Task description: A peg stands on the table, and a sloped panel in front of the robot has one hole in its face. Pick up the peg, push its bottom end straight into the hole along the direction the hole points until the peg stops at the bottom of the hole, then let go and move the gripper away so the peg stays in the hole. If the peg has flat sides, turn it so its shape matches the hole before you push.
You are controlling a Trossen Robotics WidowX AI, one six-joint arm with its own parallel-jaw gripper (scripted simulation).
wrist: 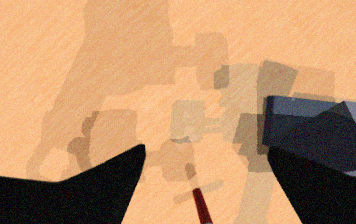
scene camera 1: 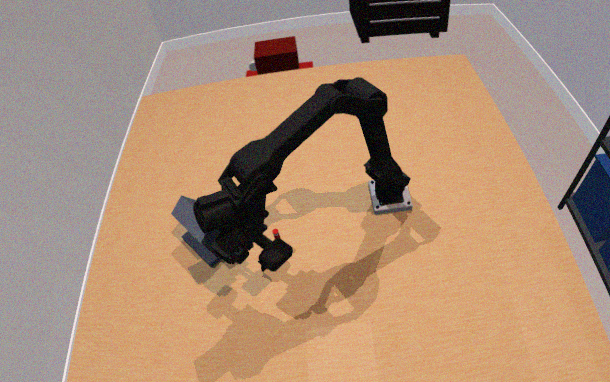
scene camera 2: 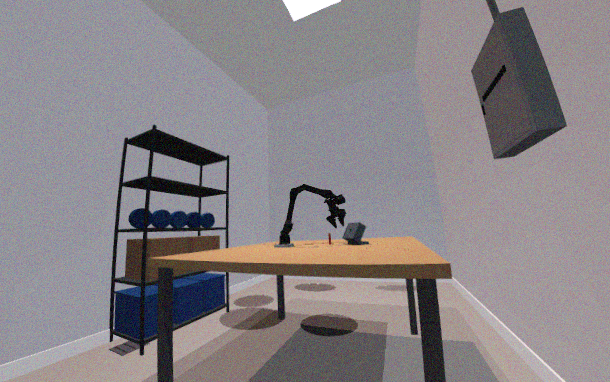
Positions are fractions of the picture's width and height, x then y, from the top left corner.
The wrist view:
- my gripper: 0.58, 0.68
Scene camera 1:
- my gripper: 0.41, 0.68
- grey-blue sloped panel: 0.30, 0.56
